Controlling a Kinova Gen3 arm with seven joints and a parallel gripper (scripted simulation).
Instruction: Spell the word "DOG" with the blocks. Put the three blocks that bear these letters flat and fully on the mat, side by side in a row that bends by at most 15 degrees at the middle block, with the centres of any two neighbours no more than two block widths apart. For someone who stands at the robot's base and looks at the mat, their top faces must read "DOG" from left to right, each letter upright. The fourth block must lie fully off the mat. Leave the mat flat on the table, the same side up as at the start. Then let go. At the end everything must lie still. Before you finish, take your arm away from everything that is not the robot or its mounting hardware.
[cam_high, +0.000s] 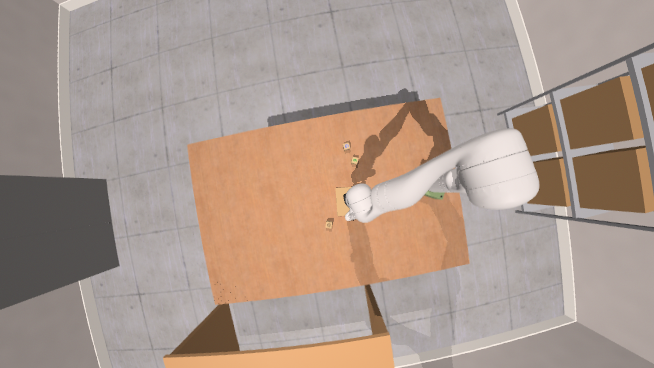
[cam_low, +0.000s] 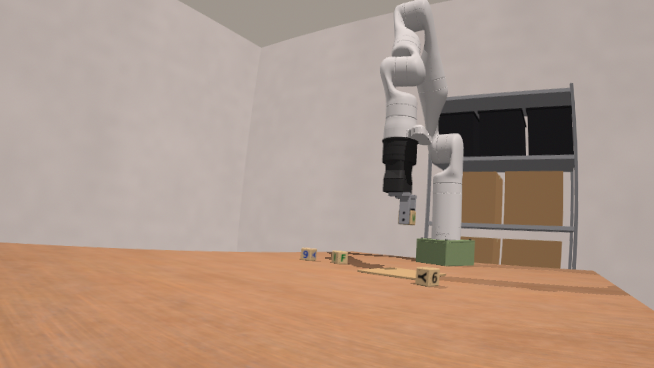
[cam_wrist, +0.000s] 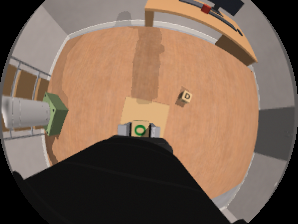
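My hand is 120 mm above the tan mat. Also, from my hand: green-lettered block: 60 mm behind, 190 mm to the right, 110 mm below; then wooden block: right at my hand; then blue-lettered block: 40 mm behind, 270 mm to the right, 110 mm below.
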